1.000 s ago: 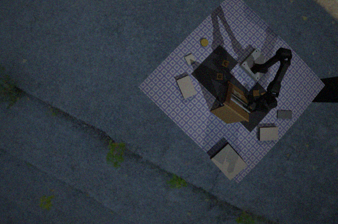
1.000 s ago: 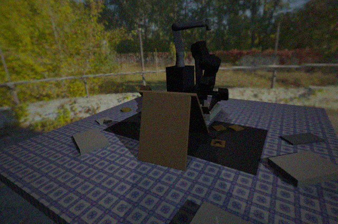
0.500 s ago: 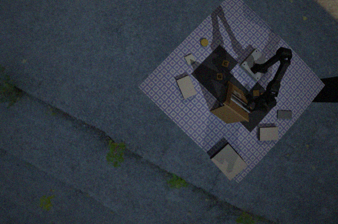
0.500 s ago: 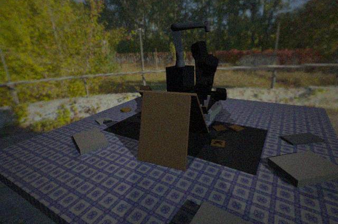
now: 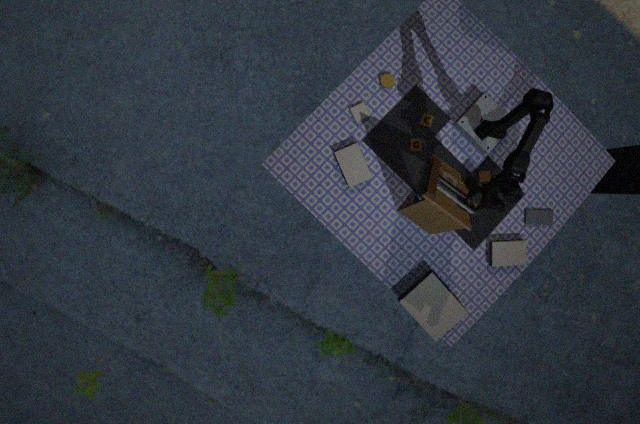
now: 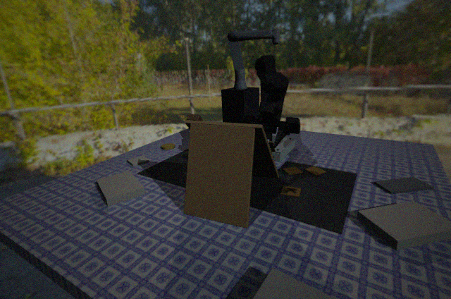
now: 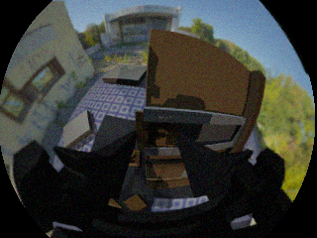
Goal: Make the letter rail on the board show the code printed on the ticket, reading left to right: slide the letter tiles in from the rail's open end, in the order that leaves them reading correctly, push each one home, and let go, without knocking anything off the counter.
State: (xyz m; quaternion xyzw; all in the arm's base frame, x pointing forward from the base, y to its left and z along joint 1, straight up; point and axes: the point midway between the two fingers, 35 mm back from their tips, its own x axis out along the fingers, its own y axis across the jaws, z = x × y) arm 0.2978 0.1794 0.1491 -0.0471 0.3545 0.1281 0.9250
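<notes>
Right now my gripper tip is 90 mm to the left of the brown letter board, 70 mm above it and 40 mm short of it. Round my gripper tip: letter tile marked g: 330 mm to the right, 170 mm below, 40 mm behind; letter tile marked f: right at my gripper tip; dark mat: 170 mm to the right, 170 mm below, 120 mm behind.
</notes>
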